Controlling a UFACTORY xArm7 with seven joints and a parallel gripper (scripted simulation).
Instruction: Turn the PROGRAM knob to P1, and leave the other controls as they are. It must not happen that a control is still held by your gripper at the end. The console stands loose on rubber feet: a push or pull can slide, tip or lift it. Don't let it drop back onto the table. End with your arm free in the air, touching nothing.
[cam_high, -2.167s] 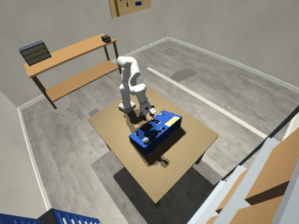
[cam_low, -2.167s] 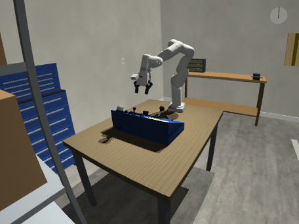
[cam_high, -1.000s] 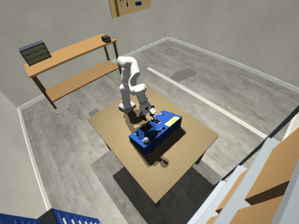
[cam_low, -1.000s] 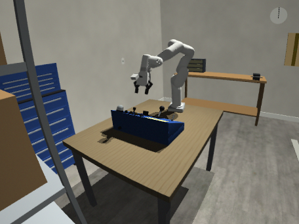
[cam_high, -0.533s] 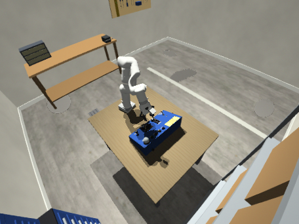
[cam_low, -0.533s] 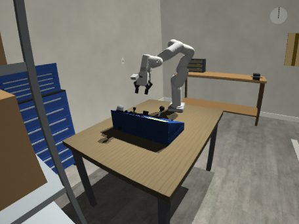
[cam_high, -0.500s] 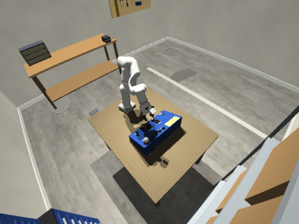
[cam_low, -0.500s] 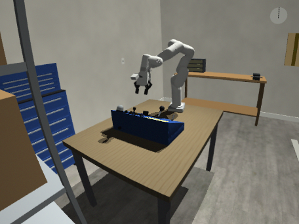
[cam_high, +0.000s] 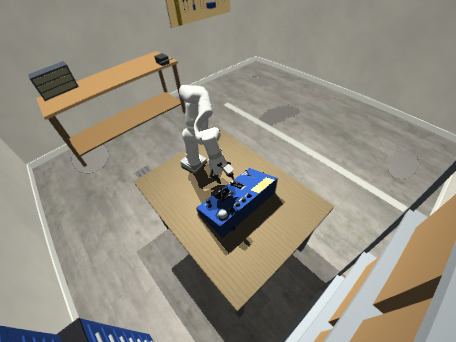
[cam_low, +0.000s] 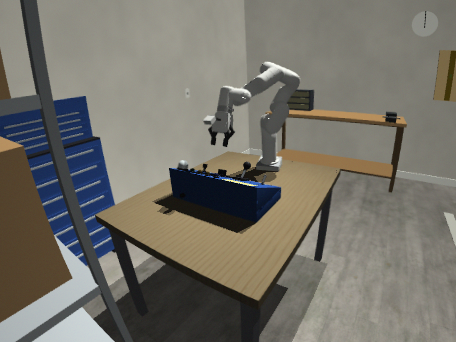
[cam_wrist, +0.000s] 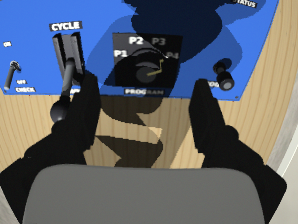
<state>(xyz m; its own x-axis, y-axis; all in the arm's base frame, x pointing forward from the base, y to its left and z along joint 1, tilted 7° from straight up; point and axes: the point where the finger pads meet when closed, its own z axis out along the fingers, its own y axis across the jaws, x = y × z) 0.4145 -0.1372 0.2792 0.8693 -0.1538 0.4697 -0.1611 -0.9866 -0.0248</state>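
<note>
Right now the blue console is 3 cm ahead of my hand, 5 cm to the left of it and 18 cm below it. From my hand the other things lie so: black ball-handled lever (2 cm behind, 12 cm to the left, 15 cm below); mode knob (4 cm behind, 12 cm to the right, 16 cm below); toggle (2 cm ahead, 24 cm to the left, 17 cm below).
</note>
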